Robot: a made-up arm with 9 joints. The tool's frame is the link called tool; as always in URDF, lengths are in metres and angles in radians.
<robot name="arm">
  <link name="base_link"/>
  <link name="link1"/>
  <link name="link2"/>
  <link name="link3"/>
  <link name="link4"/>
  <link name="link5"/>
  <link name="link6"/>
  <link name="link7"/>
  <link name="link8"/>
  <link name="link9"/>
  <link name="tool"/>
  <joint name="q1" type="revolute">
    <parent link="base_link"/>
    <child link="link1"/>
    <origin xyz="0 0 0.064" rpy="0 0 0"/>
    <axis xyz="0 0 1"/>
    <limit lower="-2.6" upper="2.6" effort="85" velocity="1.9"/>
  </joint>
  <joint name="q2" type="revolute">
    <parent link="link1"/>
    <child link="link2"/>
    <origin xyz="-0.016 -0.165 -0.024" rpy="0 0 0"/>
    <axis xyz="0 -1 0"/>
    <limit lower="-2.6" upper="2.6" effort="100" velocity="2.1"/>
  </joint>
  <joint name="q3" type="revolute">
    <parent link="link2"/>
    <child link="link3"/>
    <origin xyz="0.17 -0.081 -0.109" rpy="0 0 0"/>
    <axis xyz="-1 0 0"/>
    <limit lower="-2.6" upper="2.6" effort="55" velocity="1.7"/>
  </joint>
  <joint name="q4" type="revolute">
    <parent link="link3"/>
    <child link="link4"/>
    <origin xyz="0.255 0.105 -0.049" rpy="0 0 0"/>
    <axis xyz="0 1 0"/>
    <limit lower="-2.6" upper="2.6" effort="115" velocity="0.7"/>
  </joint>
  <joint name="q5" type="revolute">
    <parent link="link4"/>
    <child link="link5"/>
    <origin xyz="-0.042 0.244 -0.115" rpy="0 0 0"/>
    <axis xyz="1 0 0"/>
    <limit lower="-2.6" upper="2.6" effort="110" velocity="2"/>
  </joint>
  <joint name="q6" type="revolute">
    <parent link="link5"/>
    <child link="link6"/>
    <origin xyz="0.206 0.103 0.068" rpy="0 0 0"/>
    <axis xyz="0 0 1"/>
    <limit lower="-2.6" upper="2.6" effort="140" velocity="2.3"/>
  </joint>
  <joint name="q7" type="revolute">
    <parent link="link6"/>
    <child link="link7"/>
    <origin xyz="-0.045 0.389 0.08" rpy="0 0 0"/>
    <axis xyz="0 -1 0"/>
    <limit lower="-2.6" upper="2.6" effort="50" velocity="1"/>
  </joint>
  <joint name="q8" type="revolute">
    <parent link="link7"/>
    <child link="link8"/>
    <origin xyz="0.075 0.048 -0.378" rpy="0 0 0"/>
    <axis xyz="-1 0 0"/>
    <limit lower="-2.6" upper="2.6" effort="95" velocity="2.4"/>
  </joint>
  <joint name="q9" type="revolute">
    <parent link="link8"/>
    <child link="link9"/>
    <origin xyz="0.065 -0.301 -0.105" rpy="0 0 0"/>
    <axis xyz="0 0 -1"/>
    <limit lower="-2.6" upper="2.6" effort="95" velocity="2.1"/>
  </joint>
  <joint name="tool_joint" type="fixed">
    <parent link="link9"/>
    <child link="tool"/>
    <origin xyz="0.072 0.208 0.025" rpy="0 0 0"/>
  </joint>
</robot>
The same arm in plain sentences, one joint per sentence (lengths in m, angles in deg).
The arm has nine revolute joints in a row. What follows holds with every joint at zero, and every direction is one of the base frame's.
Joint 1 is mounted 0.0640 m along +z from the base frame's origin and turns about +z, from -148.97 to 148.97 deg.
Joint 2 is mounted 0.0160 m along -x and 0.1650 m along -y and 0.0240 m along -z from joint 1 and turns about -y, from -148.97 to 148.97 deg.
Joint 3 is mounted 0.1700 m along +x and 0.0810 m along -y and 0.1090 m along -z from joint 2 and turns about -x, from -148.97 to 148.97 deg.
Joint 4 is mounted 0.2550 m along +x and 0.1050 m along +y and 0.0490 m along -z from joint 3 and turns about +y, from -148.97 to 148.97 deg.
Joint 5 is mounted 0.0420 m along -x and 0.2440 m along +y and 0.1150 m along -z from joint 4 and turns about +x, from -148.97 to 148.97 deg.
Joint 6 is mounted 0.2060 m along +x and 0.1030 m along +y and 0.0680 m along +z from joint 5 and turns about +z, from -148.97 to 148.97 deg.
Joint 7 is mounted 0.0450 m along -x and 0.3890 m along +y and 0.0800 m along +z from joint 6 and turns about -y, from -148.97 to 148.97 deg.
Joint 8 is mounted 0.0750 m along +x and 0.0480 m along +y and 0.3780 m along -z from joint 7 and turns about -x, from -148.97 to 148.97 deg.
Joint 9 is mounted 0.0650 m along +x and 0.3010 m along -y and 0.1050 m along -z from joint 8 and turns about -z, from -148.97 to 148.97 deg.
The tool frame, which is the frame that the pose is given for, is mounted 0.0720 m along +x and 0.2080 m along +y and 0.0250 m along +z from joint 9; its axes are parallel to the base frame's.

